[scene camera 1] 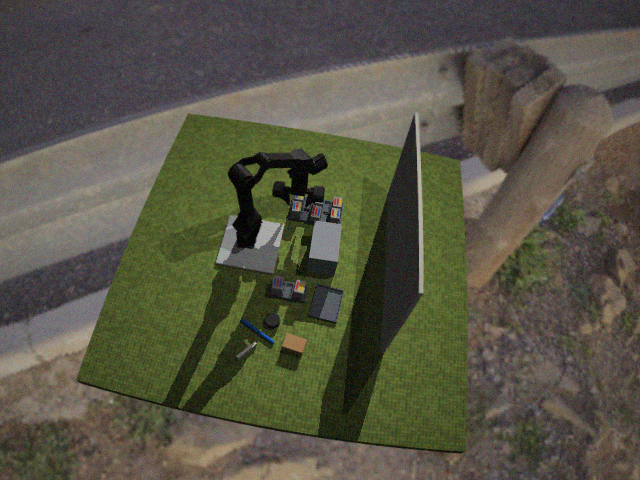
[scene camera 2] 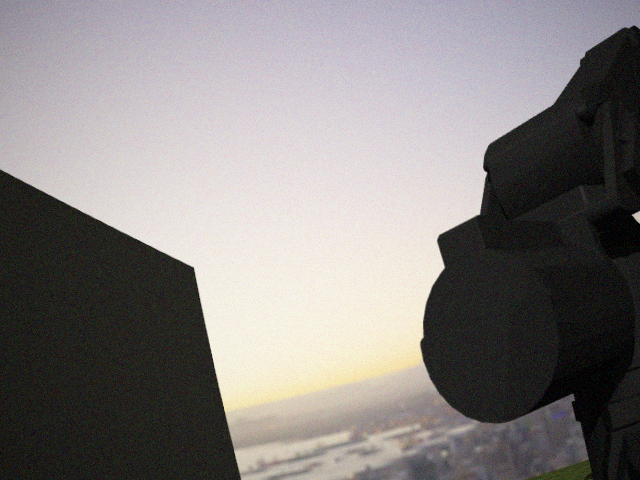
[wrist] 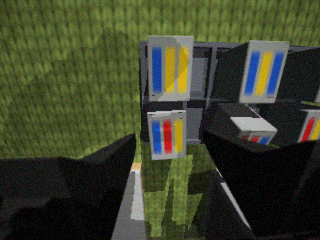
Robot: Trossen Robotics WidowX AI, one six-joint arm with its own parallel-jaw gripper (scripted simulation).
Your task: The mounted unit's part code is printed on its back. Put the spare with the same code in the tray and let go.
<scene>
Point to a tall panel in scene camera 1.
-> At 404, 259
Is my gripper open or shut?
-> Open.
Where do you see a tall panel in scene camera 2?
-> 113, 366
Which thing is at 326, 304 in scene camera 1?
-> A tray.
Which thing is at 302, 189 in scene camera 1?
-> My gripper.
</scene>
